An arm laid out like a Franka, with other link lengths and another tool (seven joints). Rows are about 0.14 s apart.
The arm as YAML. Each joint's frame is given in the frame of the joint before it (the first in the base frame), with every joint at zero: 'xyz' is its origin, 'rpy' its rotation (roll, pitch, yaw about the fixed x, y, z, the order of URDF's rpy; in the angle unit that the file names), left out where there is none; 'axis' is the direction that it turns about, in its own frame. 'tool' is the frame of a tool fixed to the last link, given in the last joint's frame.
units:
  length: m
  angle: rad
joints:
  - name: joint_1
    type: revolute
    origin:
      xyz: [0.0, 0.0, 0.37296]
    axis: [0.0, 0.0, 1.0]
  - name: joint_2
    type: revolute
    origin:
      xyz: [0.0, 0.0, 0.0]
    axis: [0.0, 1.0, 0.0]
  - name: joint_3
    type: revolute
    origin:
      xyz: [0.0, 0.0, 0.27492]
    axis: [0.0, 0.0, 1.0]
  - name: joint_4
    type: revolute
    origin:
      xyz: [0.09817, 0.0, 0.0]
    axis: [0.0, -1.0, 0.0]
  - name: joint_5
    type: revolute
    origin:
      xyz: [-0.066, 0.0, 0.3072]
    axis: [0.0, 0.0, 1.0]
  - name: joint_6
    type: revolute
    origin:
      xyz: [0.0, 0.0, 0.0]
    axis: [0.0, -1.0, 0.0]
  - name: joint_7
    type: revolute
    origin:
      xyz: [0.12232, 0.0, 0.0]
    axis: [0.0, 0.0, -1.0]
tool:
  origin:
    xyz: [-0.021, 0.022, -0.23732]
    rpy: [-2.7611, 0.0, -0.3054]
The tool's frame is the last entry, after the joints.
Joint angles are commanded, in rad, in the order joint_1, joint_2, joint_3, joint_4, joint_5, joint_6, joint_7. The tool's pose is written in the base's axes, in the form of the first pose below.
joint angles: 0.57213 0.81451 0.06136 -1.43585 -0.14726 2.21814 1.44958
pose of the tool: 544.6 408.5 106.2 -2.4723 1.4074 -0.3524
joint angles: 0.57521 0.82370 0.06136 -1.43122 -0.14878 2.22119 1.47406
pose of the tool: 544.1 410.1 102.3 -2.4598 1.4333 -0.3583
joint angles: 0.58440 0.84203 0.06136 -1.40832 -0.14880 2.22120 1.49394
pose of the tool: 544.2 417.2 99.2 -2.4470 1.4456 -0.3634
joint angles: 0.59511 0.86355 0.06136 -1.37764 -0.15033 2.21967 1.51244
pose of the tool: 545.0 425.8 97.0 -2.4339 1.4523 -0.3705
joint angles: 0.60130 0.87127 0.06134 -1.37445 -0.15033 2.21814 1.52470
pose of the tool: 541.7 428.3 92.8 -2.4345 1.4625 -0.3696
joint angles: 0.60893 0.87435 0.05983 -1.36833 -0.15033 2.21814 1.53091
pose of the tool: 540.4 432.5 93.2 -2.4319 1.4607 -0.3726
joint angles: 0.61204 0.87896 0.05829 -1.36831 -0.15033 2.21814 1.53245
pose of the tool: 538.7 432.6 90.0 -2.4366 1.4617 -0.3720
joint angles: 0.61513 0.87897 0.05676 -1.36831 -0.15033 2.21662 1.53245
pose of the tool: 537.7 433.2 89.7 -2.4397 1.4597 -0.3727
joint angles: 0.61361 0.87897 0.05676 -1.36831 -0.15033 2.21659 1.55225
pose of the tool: 539.0 432.4 89.7 -2.4248 1.4860 -0.3784
